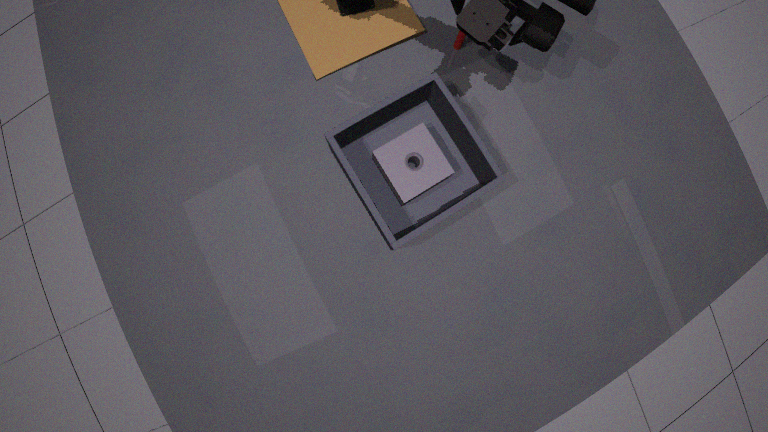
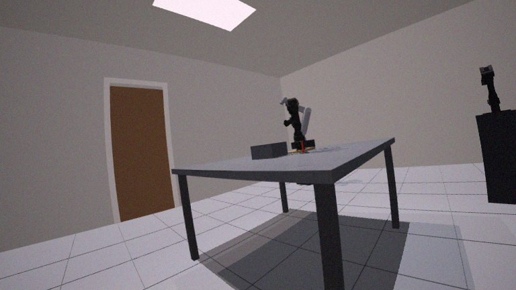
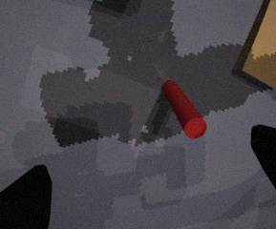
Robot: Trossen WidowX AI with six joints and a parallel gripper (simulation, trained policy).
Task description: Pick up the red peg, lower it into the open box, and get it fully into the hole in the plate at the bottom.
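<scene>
The red peg lies 30 mm behind my gripper tip, 10 mm to the right of it and 80 mm below it. From my gripper tip the other things lie so: plate 160 mm ahead, 160 mm to the right, 80 mm below; then grey box 160 mm ahead, 160 mm to the right, 100 mm below.
</scene>
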